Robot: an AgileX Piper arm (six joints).
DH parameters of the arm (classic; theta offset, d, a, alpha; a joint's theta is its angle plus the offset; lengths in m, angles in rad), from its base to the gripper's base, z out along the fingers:
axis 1: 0 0.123 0 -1.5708
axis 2: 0.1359 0 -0.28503 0
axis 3: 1.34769 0 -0.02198 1.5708
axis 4: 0 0.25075 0 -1.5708
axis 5: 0 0 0 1.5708
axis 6: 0 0.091 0 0
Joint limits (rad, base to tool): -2.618..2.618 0..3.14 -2.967..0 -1.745..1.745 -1.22..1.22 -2.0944..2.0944
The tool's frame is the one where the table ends.
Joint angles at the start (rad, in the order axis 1, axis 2, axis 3, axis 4, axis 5, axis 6):
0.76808, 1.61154, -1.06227, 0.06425, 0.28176, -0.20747
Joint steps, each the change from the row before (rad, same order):
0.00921, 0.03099, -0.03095, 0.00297, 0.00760, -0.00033
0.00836, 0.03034, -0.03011, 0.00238, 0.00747, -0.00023
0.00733, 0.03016, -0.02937, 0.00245, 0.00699, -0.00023
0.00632, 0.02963, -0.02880, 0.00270, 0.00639, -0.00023
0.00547, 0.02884, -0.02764, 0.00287, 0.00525, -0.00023
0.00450, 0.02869, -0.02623, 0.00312, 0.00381, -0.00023
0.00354, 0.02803, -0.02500, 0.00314, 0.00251, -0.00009
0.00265, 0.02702, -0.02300, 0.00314, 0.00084, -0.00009
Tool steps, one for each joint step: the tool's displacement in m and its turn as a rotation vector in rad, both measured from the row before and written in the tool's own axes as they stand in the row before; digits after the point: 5 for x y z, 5 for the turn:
-0.00434, 0.00269, 0.00756, -0.00909, 0.00644, -0.00374
-0.00399, 0.00249, 0.00752, -0.00829, 0.00664, -0.00367
-0.00361, 0.00222, 0.00763, -0.00753, 0.00683, -0.00293
-0.00337, 0.00192, 0.00759, -0.00674, 0.00638, -0.00204
-0.00305, 0.00168, 0.00751, -0.00599, 0.00570, -0.00130
-0.00254, 0.00139, 0.00767, -0.00524, 0.00562, -0.00038
-0.00219, 0.00107, 0.00763, -0.00437, 0.00499, 0.00046
-0.00170, 0.00077, 0.00753, -0.00351, 0.00441, 0.00111

